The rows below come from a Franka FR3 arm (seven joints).
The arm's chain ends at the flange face. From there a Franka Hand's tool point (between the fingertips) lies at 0.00 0.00 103.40 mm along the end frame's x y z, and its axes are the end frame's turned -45 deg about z.
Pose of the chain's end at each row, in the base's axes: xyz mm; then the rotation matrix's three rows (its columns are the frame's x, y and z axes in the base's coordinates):
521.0 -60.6 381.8; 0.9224 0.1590 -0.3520; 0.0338 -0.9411 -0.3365; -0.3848 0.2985 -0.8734
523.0 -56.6 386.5; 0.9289 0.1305 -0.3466; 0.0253 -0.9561 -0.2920; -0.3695 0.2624 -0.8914
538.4 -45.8 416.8; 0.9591 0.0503 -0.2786; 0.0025 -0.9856 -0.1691; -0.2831 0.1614 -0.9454
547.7 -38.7 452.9; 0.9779 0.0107 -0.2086; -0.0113 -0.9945 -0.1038; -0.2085 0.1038 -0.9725
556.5 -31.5 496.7; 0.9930 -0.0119 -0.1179; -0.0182 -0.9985 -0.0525; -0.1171 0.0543 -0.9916
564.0 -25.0 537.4; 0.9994 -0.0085 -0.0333; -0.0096 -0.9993 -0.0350; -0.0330 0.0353 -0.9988
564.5 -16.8 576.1; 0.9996 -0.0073 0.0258; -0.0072 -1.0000 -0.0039; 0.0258 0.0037 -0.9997
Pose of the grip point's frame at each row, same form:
484.6 -95.4 291.5; 0.5398 0.7647 -0.3520; 0.6894 -0.6416 -0.3365; -0.4832 -0.0610 -0.8734
487.2 -86.8 294.3; 0.5646 0.7491 -0.3466; 0.6940 -0.6582 -0.2920; -0.4468 -0.0757 -0.8914
509.6 -63.3 319.0; 0.6426 0.7138 -0.2786; 0.6987 -0.6952 -0.1691; -0.3143 -0.0861 -0.9454
526.1 -49.4 352.3; 0.6839 0.6990 -0.2086; 0.6952 -0.7112 -0.1038; -0.2208 -0.0740 -0.9725
544.3 -36.9 394.2; 0.7106 0.6937 -0.1179; 0.6932 -0.7189 -0.0525; -0.1212 -0.0444 -0.9916
560.6 -28.6 434.1; 0.7127 0.7007 -0.0333; 0.6998 -0.7134 -0.0350; -0.0483 0.0016 -0.9988
567.2 -17.2 472.7; 0.7120 0.7017 0.0258; 0.7020 -0.7122 -0.0039; 0.0156 0.0209 -0.9997

